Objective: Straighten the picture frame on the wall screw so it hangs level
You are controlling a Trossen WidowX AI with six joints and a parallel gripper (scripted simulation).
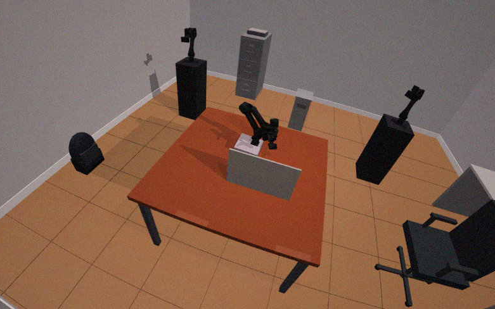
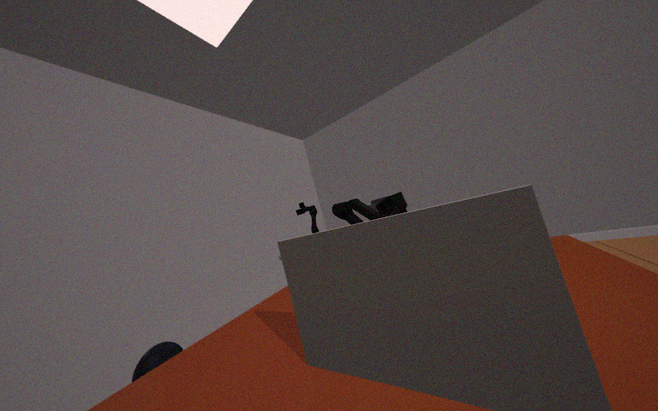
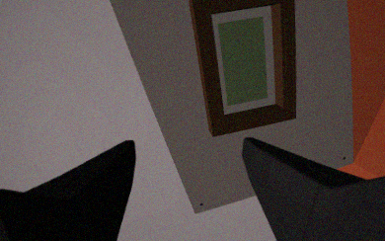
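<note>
The brown picture frame lies 20 cm ahead of my gripper tip, 2 cm to the left of it and 9 cm below it. Round my gripper tip: grey wall panel: 21 cm ahead, 2 cm to the left, 10 cm below.
</note>
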